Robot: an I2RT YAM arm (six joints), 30 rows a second.
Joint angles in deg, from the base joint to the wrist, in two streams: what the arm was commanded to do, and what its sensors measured. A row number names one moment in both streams.
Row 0, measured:
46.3, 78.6, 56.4, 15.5, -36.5, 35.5
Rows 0 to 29, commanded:
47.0, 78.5, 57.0, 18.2, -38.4, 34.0
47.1, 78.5, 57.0, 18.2, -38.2, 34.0
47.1, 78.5, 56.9, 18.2, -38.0, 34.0
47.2, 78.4, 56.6, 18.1, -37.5, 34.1
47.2, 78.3, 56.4, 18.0, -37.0, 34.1
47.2, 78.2, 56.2, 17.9, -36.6, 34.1
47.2, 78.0, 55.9, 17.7, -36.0, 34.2
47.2, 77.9, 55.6, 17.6, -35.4, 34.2
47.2, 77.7, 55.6, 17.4, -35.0, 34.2
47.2, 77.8, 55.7, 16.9, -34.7, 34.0
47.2, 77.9, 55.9, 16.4, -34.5, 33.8
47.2, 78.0, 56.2, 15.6, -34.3, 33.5
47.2, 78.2, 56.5, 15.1, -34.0, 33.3
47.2, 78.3, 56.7, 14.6, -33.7, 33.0
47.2, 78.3, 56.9, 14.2, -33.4, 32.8
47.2, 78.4, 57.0, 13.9, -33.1, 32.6
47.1, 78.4, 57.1, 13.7, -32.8, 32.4
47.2, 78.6, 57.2, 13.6, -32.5, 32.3
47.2, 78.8, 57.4, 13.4, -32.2, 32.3
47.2, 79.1, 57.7, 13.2, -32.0, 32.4
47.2, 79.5, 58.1, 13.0, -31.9, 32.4
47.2, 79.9, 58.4, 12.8, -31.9, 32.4
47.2, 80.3, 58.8, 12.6, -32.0, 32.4
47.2, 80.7, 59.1, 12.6, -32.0, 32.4
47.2, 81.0, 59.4, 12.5, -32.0, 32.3
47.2, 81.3, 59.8, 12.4, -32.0, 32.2
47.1, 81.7, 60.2, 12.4, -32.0, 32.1
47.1, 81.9, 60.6, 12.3, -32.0, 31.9
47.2, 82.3, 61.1, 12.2, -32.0, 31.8
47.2, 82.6, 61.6, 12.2, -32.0, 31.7
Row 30, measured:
46.9, 81.5, 57.7, 12.7, -32.0, 33.1
